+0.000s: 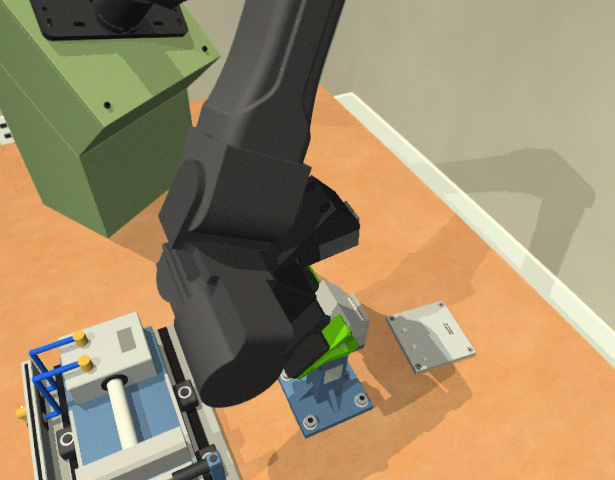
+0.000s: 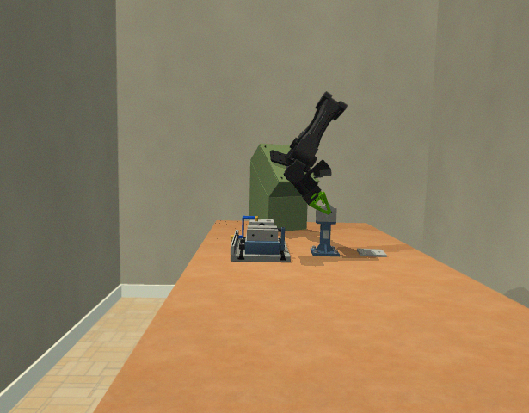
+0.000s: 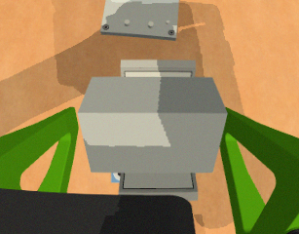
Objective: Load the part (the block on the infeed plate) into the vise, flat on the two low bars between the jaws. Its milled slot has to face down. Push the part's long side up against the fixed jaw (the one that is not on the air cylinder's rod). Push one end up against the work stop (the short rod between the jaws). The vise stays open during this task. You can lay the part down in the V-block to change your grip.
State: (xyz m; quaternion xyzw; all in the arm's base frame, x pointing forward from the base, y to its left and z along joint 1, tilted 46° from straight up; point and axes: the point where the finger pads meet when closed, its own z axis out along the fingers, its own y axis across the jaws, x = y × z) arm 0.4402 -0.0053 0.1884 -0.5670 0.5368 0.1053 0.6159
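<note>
Now: the grey part right at my hand. The rest, counted from my hand: infeed plate 10 mm ahead, 170 mm to the left, 150 mm below; work stop 50 mm ahead, 180 mm to the right, 60 mm below; white cylinder rod 40 mm behind, 220 mm to the right, 70 mm below.
</note>
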